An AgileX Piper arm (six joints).
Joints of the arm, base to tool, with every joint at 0 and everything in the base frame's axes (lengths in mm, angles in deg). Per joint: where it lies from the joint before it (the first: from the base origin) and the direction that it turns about. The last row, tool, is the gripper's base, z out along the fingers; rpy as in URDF.
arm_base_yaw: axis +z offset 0 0 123
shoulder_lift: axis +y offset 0 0 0
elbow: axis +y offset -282.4 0 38.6
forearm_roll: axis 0.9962 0 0.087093 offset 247.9 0 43.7
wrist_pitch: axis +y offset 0 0 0
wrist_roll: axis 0.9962 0 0.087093 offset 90.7 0 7.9
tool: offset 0 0 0 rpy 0 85.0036 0
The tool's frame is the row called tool.
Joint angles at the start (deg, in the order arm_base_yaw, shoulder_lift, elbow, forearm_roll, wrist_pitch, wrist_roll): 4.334, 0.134, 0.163, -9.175, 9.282, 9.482
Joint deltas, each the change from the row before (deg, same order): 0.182, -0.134, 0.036, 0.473, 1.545, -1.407; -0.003, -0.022, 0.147, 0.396, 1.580, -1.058; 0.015, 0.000, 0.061, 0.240, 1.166, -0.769; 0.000, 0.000, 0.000, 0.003, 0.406, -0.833; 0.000, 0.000, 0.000, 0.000, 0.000, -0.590; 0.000, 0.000, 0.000, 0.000, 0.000, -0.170; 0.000, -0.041, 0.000, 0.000, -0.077, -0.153; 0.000, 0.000, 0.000, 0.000, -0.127, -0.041; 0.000, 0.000, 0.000, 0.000, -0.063, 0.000; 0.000, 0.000, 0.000, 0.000, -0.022, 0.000
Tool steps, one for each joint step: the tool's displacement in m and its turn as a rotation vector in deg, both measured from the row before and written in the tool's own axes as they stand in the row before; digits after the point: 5 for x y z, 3 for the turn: 0.00254, -0.00009, -0.00017, -0.027, 1.441, -0.955; 0.00334, -0.00021, 0.00010, 0.130, 1.702, -0.673; 0.00220, -0.00011, 0.00006, 0.065, 1.225, -0.539; 0.00064, -0.00007, 0.00000, 0.041, 0.404, -0.830; 0.00000, 0.00000, 0.00000, 0.000, 0.000, -0.590; 0.00000, 0.00000, 0.00000, 0.000, 0.000, -0.170; -0.00015, 0.00001, -0.00005, -0.004, -0.118, -0.152; -0.00020, 0.00002, 0.00000, -0.010, -0.127, -0.041; -0.00010, 0.00001, 0.00000, -0.005, -0.063, 0.000; -0.00003, 0.00000, 0.00000, -0.002, -0.022, 0.000
